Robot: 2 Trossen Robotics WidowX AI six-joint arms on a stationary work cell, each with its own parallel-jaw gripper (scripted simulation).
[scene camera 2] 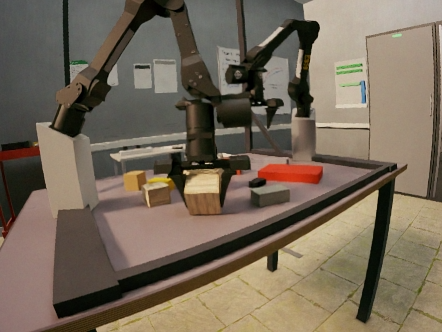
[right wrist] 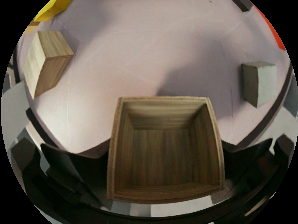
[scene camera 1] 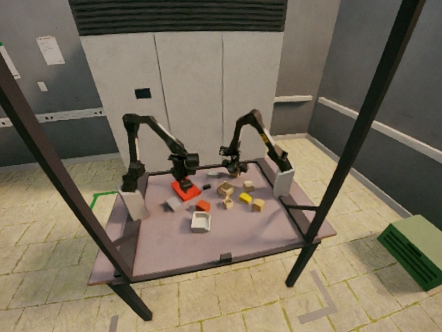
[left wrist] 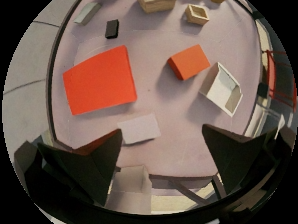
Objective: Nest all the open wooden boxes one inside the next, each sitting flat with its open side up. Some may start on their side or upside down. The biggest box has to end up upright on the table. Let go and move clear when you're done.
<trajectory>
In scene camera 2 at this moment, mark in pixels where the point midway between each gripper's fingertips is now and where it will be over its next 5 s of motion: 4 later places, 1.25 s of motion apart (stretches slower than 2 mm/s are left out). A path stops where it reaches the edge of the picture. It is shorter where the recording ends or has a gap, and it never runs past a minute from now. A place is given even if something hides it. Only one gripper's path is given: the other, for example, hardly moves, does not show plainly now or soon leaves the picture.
My right gripper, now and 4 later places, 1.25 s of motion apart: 204, 207; 205, 211; 204, 213; 202, 187; 202, 199
</trajectory>
